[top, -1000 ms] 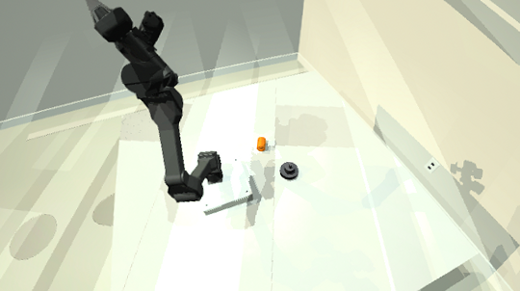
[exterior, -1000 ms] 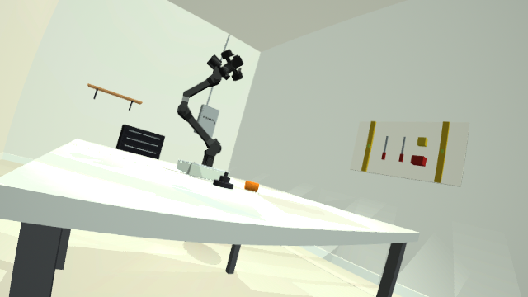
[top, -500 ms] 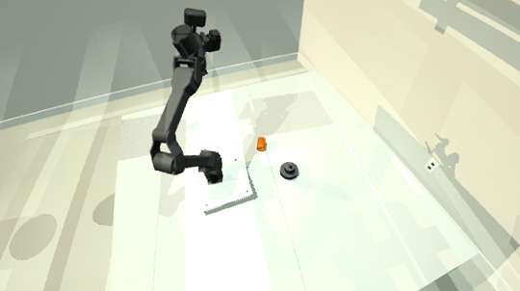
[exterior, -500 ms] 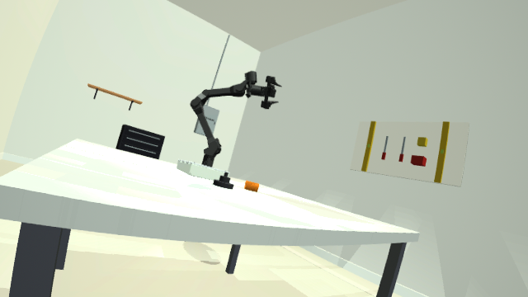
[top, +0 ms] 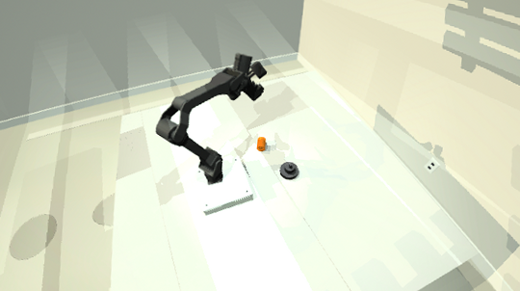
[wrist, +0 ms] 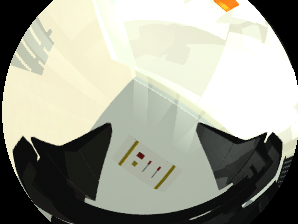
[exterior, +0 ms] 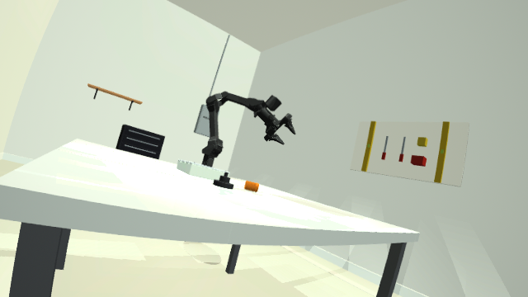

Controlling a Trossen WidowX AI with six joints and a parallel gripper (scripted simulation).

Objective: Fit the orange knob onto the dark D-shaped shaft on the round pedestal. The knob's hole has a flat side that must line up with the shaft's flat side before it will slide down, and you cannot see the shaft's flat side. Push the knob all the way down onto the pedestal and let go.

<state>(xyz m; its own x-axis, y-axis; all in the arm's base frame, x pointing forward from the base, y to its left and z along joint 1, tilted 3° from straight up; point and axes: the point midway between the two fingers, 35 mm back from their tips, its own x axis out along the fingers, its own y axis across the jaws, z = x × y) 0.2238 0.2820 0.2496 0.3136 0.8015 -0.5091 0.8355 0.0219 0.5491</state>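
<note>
The orange knob lies 20 mm ahead of my gripper tip, 150 mm to the right of it and 270 mm below it. The rest, counted from my gripper tip: round dark pedestal: 110 mm ahead, 330 mm to the right, 260 mm below.
</note>
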